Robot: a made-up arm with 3 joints. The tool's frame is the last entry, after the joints.
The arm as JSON. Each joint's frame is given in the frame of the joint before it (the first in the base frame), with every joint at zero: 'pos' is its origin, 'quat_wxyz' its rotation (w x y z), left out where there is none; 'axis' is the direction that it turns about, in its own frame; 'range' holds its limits. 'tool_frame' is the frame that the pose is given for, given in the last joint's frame.
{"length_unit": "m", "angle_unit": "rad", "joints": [
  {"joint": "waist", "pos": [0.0, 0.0, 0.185], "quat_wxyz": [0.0, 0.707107, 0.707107, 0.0], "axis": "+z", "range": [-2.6, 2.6]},
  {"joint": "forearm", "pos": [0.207, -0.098, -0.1], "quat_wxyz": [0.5, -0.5, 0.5, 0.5], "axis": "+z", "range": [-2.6, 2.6]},
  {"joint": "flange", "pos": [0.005, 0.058, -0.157], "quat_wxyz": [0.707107, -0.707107, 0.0, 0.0], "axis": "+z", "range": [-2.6, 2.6]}
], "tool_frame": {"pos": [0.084, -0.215, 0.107], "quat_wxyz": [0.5, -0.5, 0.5, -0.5]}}
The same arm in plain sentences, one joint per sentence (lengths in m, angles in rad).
The arm has three revolute joints in a row. What follows holds with every joint at zero, and every direction is one of the base frame's.
Joint 1 sits 0.185 m along +z from the base frame's origin and turns about -z, from -2.6 to 2.6 rad.
Joint 2 sits 0.098 m along -x and 0.207 m along +y and 0.1 m along +z from joint 1 and turns about +x, from -2.6 to 2.6 rad.
Joint 3 sits 0.157 m along -x and 0.058 m along -y and 0.005 m along +z from joint 2 and turns about -y, from -2.6 to 2.6 rad.
The tool frame, which is the frame that the pose is given for, sits 0.215 m along +x and 0.107 m along -y and 0.084 m along +z from joint 3; its axes are parallel to the base frame's.

